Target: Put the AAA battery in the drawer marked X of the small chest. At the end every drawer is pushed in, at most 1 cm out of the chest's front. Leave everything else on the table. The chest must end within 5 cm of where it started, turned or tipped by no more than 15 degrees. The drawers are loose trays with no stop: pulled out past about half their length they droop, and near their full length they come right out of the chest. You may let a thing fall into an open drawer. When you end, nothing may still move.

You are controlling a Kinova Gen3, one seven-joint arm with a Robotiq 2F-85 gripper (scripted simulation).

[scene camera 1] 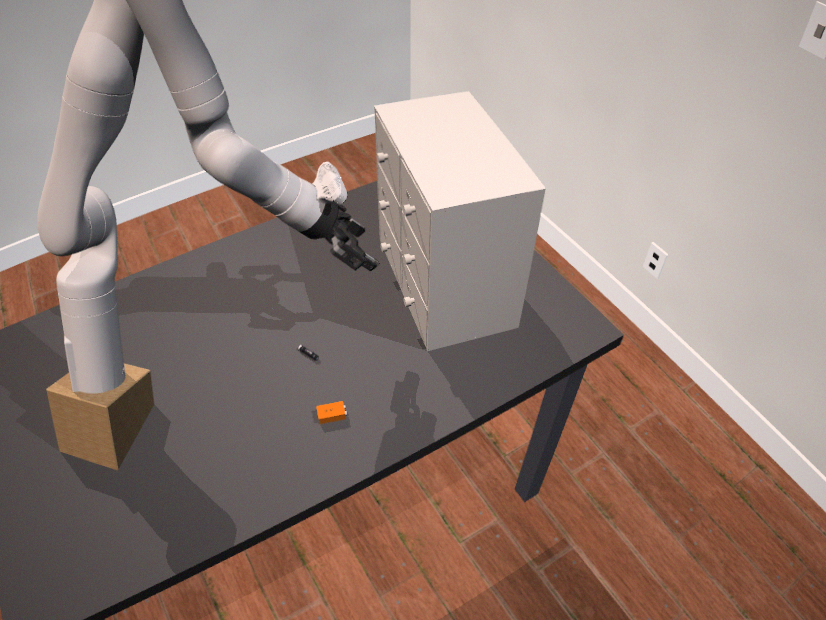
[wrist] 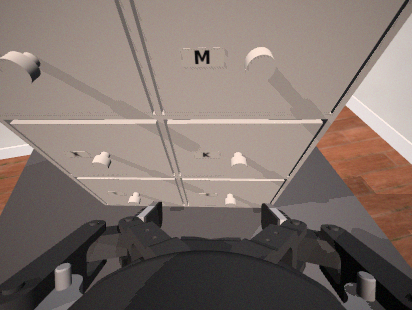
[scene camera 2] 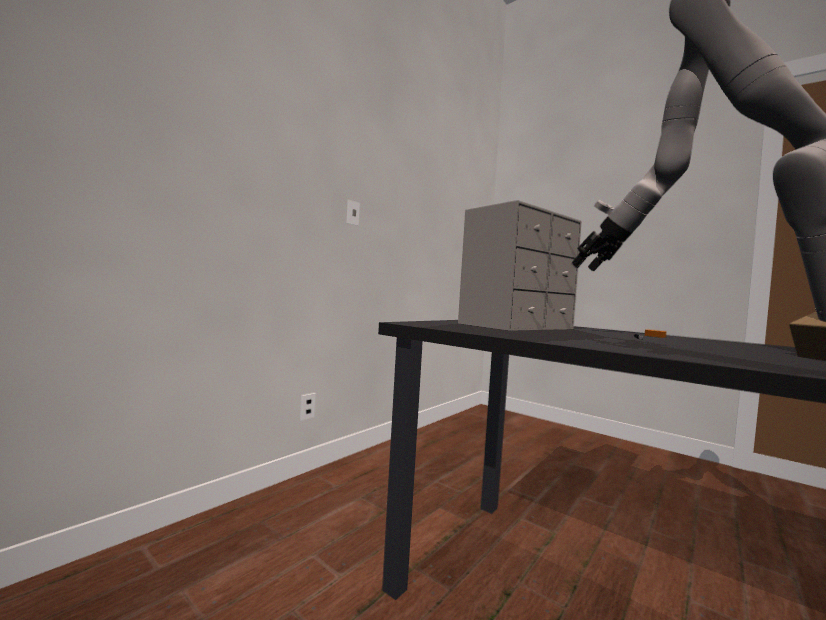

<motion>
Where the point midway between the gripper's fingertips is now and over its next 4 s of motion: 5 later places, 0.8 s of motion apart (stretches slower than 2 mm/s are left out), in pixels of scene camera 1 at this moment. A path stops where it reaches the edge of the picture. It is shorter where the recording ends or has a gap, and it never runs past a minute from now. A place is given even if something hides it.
The gripper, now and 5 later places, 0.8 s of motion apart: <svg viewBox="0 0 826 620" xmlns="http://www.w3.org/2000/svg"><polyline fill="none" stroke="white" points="368,249 356,244 347,235 320,219 315,213 300,176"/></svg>
</motion>
